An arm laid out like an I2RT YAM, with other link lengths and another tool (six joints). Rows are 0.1 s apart.
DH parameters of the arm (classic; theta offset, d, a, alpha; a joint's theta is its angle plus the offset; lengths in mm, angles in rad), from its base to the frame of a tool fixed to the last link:
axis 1: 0 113.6 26.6 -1.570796
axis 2: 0 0 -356.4 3.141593
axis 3: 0.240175 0 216.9 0
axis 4: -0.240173 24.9 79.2 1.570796
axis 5: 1.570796 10.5 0 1.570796
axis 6: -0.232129 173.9 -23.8 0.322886
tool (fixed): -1.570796 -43.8 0 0
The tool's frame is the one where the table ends.
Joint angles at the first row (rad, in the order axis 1, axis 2, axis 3, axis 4, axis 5, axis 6):
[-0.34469, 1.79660, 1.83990, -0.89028, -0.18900, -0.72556]
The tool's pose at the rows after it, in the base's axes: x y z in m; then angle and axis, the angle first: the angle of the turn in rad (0 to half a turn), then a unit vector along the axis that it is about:
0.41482 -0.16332 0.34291 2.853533 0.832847 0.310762 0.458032
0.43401 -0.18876 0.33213 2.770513 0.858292 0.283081 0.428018
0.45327 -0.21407 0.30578 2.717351 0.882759 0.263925 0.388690
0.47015 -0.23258 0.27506 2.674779 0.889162 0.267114 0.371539
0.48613 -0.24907 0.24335 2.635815 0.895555 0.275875 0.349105
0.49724 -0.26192 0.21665 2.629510 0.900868 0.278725 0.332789
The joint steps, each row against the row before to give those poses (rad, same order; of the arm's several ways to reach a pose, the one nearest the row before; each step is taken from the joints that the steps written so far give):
[-0.00350, 0.04731, 0.07369, 0.00130, 0.11428, 0.02607]
[-0.00600, 0.08750, 0.09313, -0.02149, 0.11611, 0.03013]
[-0.01009, 0.10369, 0.06933, -0.01100, 0.09379, 0.01386]
[-0.00837, 0.05996, -0.03974, 0.09784, 0.04794, -0.02286]
[-0.00372, 0.06988, -0.01691, 0.07802, 0.05149, -0.03058]
[-0.00917, 0.06536, 0.01187, 0.03404, 0.01793, -0.01608]

